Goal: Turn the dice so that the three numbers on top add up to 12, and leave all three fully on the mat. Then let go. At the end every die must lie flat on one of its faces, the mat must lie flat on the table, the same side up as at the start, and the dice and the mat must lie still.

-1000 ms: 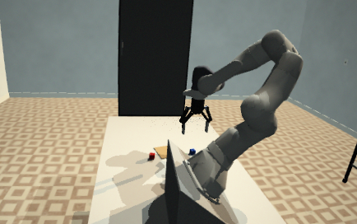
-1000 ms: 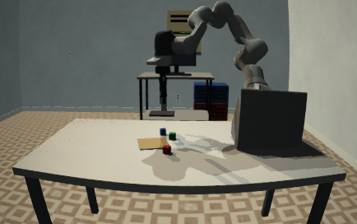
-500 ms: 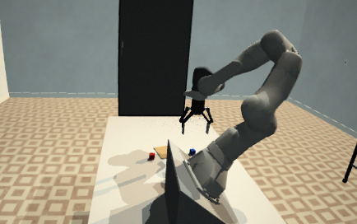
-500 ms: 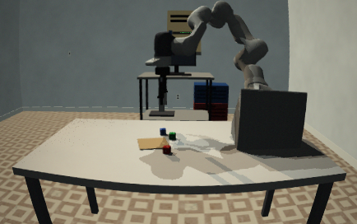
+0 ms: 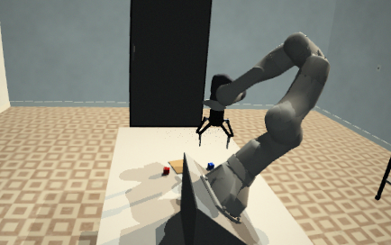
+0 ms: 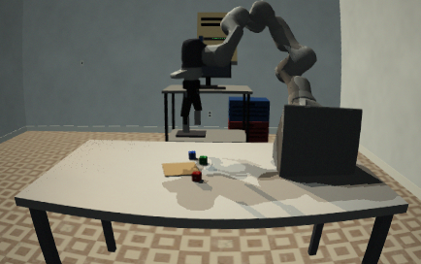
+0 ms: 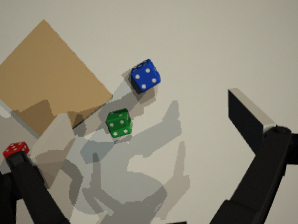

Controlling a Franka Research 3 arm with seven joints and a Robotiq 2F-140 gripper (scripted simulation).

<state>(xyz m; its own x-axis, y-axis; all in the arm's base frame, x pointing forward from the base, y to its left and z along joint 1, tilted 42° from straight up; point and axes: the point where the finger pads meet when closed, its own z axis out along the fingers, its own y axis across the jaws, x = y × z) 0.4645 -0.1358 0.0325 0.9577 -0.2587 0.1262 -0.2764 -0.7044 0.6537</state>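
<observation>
Right now the blue die is 13 cm below my hand. Round my hand: red die 3 cm behind, 25 cm to the left, 13 cm below; green die 5 cm behind, 7 cm to the left, 13 cm below; tan mat 4 cm ahead, 14 cm to the left, 14 cm below.
</observation>
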